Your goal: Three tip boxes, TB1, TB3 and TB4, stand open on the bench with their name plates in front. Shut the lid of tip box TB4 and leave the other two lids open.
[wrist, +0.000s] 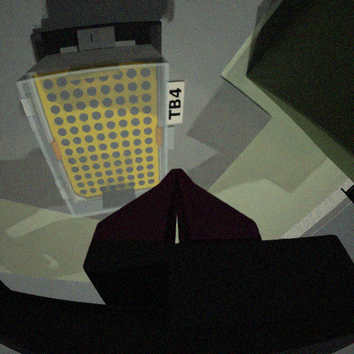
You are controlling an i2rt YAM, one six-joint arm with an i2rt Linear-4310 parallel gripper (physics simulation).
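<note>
Tip box TB4 [102,130] is at the upper left of the wrist view, with a yellow, round-holed tip rack inside. Its clear lid [70,206] lies over the rack, which shows dulled through it; whether the lid is pressed fully down cannot be told. The white name plate TB4 [175,102] lies right of the box. My gripper [176,177] is shut and empty, its dark red fingertips together, near the box's lower right corner in the view. TB1 and TB3 do not show.
A large dark green object [310,75] fills the upper right. A black part with a grey block [96,38] is at the top end of TB4. Shadows and pale lit patches cross the bench.
</note>
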